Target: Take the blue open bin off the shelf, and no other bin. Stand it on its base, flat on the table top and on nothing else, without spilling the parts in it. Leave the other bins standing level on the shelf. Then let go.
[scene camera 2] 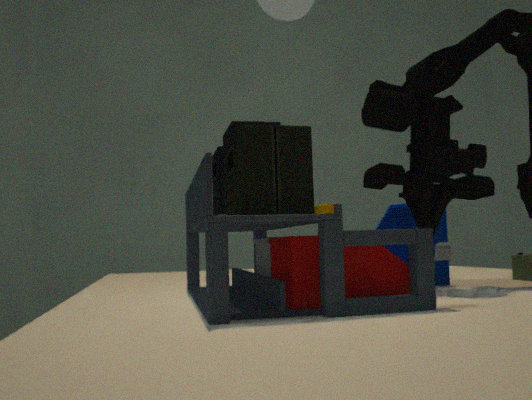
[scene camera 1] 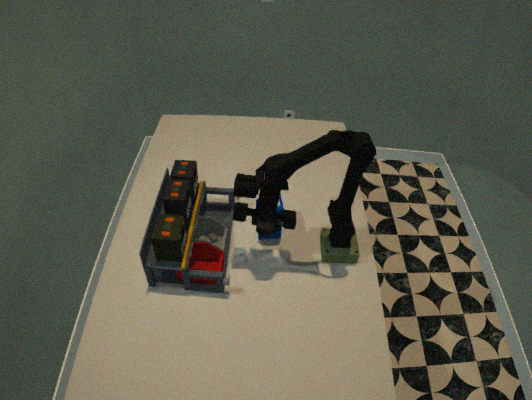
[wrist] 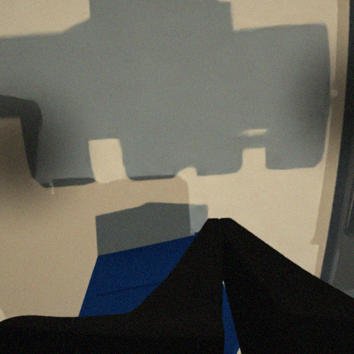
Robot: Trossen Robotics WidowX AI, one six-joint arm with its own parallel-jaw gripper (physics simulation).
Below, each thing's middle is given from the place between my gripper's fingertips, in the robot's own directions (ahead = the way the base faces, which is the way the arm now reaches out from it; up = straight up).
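The blue open bin [scene camera 2: 399, 216] is 100 mm to the right of my hand and 30 mm behind it. I see the red bin [scene camera 2: 294, 259] as well, which is 30 mm below my hand, 100 mm to the left of it and 170 mm ahead of it.
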